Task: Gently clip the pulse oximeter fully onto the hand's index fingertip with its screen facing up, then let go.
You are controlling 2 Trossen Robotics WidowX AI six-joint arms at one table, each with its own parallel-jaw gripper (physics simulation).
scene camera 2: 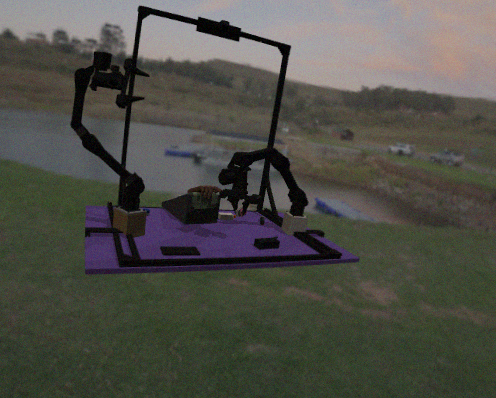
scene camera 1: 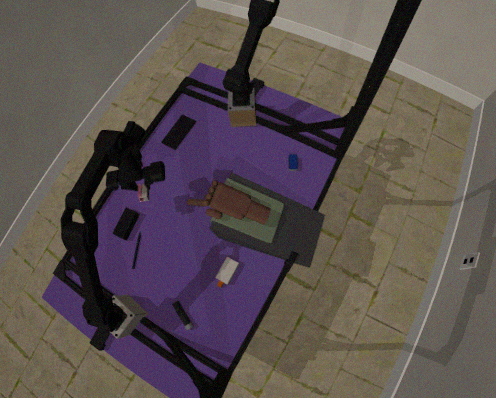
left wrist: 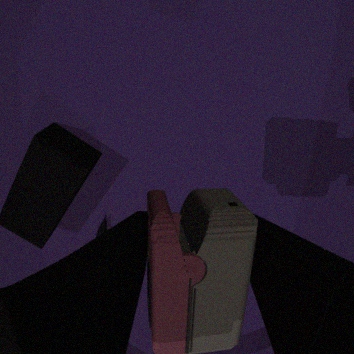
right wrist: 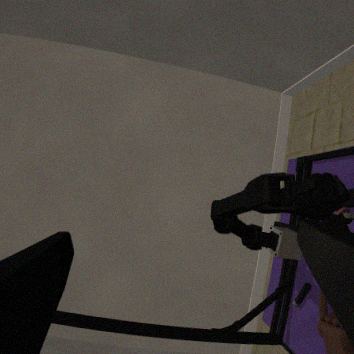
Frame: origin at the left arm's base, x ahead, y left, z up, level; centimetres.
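Where they show: left gripper, fingertip midpoint: [scene camera 2: 239, 214] [scene camera 1: 144, 189] [left wrist: 194, 223] [right wrist: 347, 215]; right gripper, fingertip midpoint: [scene camera 2: 147, 87] [right wrist: 186, 236]; left arm's base, link origin: [scene camera 2: 296, 214] [scene camera 1: 115, 316] [right wrist: 273, 240]; right arm's base, link origin: [scene camera 2: 130, 209] [scene camera 1: 241, 98].
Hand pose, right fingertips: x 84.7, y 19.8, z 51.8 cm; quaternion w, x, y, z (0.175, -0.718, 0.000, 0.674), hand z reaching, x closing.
Observation:
Each offset is from my right fingertips to the top centre of the thing.
The pulse oximeter {dx -47.2, dy -2.9, dz -45.2 cm} [scene camera 1: 143, 193] [left wrist: 220, 280] has a pink half and a pale grey half. My left gripper [scene camera 1: 141, 189] [scene camera 2: 242, 209] [left wrist: 194, 223] is shut on it and holds it above the purple table. In the left wrist view the pink half is at the left, the pale half at the right; its screen cannot be made out. The brown hand [scene camera 1: 231, 201] [scene camera 2: 204, 190] [right wrist: 334, 332] lies on a sloped grey stand [scene camera 1: 300, 230] [scene camera 2: 200, 215], its index finger [scene camera 1: 198, 202] pointing left in scene camera 1, apart from the oximeter. My right gripper [scene camera 2: 145, 87] [right wrist: 186, 236] is open, empty and raised high.
A black box {dx -60.3, dy +2.3, dz -58.8 cm} [scene camera 1: 126, 223] [scene camera 2: 266, 243] [left wrist: 50, 190], a thin dark pen {dx -65.1, dy -7.1, dz -61.4 cm} [scene camera 1: 136, 250] and a flat black slab {dx -19.1, dy +11.4, dz -61.5 cm} [scene camera 1: 179, 132] [scene camera 2: 180, 251] lie on the table. A white box {dx -51.8, dy -38.6, dz -59.5 cm} [scene camera 1: 228, 270], a dark cylinder {dx -72.0, dy -35.3, dz -59.6 cm} [scene camera 1: 182, 314] and a blue item {dx -5.6, dy -34.6, dz -59.1 cm} [scene camera 1: 293, 161] lie around the stand. A black frame post [scene camera 1: 382, 65] rises at the table's edge.

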